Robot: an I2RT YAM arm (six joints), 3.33 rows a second.
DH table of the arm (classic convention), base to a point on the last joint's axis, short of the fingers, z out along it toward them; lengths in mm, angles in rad. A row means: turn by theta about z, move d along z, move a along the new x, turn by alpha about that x. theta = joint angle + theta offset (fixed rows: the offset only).
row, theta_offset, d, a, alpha
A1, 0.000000, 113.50, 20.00, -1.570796
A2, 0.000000, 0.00, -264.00, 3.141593
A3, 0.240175, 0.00, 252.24, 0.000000
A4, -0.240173, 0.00, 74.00, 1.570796
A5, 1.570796, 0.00, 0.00, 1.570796
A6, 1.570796, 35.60, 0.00, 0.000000
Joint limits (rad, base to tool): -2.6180..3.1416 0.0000..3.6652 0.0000..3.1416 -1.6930..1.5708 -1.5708..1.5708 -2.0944..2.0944
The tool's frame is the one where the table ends.
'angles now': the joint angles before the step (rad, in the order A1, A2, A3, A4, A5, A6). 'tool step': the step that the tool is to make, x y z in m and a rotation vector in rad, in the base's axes. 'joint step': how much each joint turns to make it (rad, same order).
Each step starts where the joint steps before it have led.
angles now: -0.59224, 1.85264, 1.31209, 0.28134, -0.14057, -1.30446
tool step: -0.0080, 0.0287, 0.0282, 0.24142, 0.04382, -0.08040
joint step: 0.05194, -0.09954, 0.05165, -0.29539, 0.06642, 0.21442
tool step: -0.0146, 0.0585, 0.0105, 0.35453, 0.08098, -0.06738
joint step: 0.11522, -0.11789, -0.00852, -0.32719, 0.02252, 0.32999
